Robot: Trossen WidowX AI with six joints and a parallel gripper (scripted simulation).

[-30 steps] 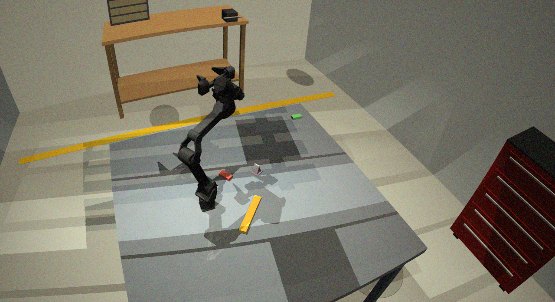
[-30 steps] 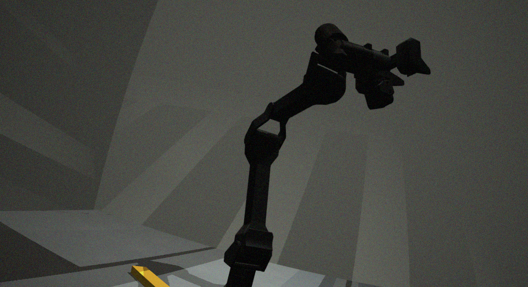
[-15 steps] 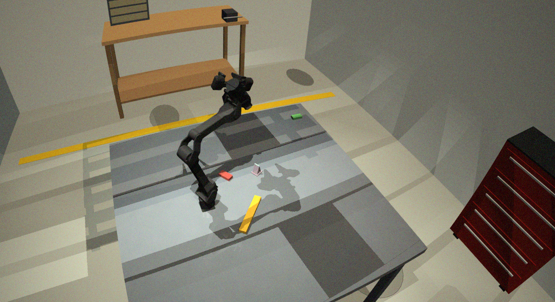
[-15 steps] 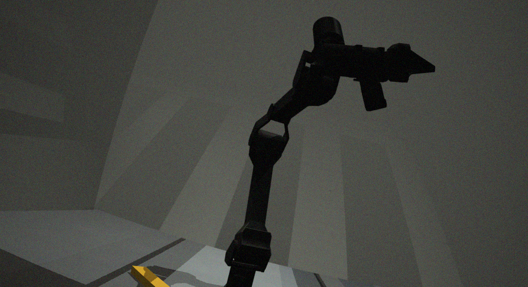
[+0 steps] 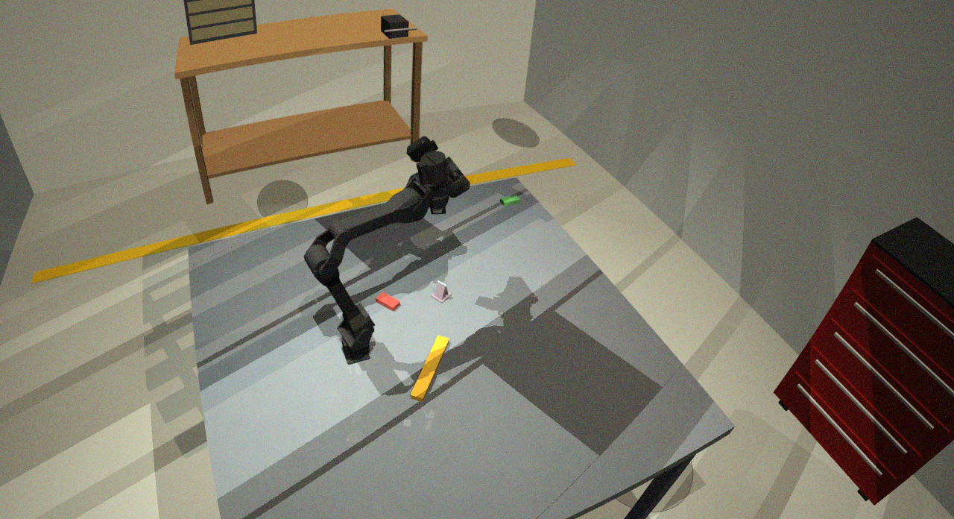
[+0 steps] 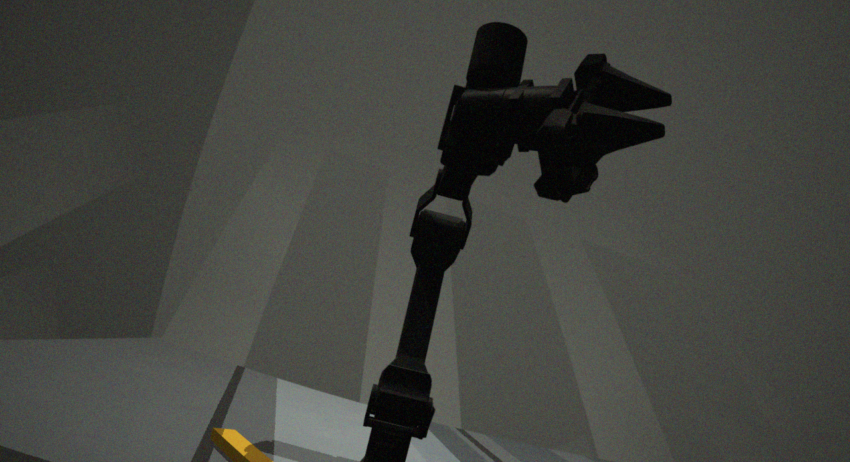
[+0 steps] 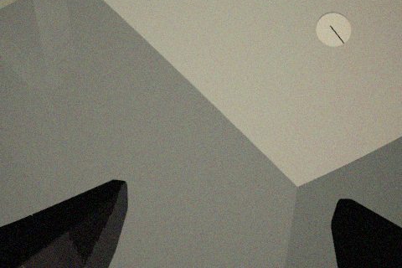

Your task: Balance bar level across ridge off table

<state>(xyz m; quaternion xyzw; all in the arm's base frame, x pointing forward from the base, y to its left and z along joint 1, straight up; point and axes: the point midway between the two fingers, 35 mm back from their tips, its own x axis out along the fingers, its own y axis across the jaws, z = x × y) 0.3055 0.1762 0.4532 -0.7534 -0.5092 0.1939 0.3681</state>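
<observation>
Now: gripper tip 15 cm past the yellow bar, 33 cm to the left of it and 45 cm above it. The rest, counted from my gripper tip: red block: 17 cm behind, 6 cm to the right, 45 cm below; green block: 42 cm ahead, 29 cm to the left, 45 cm below.
</observation>
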